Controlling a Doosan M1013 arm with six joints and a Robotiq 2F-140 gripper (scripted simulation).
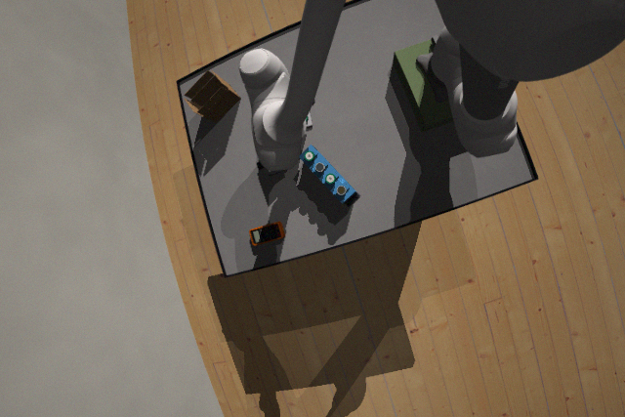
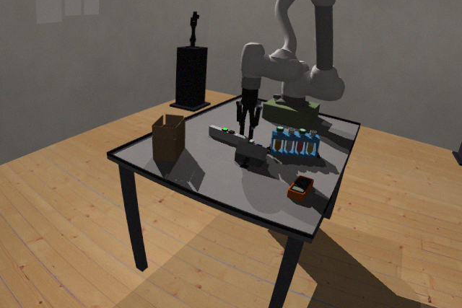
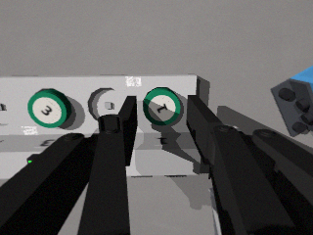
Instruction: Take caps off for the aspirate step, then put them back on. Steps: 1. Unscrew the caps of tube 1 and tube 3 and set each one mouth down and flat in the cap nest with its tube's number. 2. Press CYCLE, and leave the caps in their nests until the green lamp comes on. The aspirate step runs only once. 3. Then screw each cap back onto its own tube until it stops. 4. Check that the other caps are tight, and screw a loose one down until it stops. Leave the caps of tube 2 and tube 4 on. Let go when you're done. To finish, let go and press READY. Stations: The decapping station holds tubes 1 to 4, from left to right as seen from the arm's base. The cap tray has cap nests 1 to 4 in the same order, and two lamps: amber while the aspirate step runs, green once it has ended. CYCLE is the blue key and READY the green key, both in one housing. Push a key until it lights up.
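Right now the cap 1 is 4 cm below my hand. Round my hand: key housing: 15 cm ahead, 10 cm to the left; green key: 13 cm ahead, 8 cm to the left, 1 cm above; blue key: 13 cm ahead, 12 cm to the left, 1 cm above.
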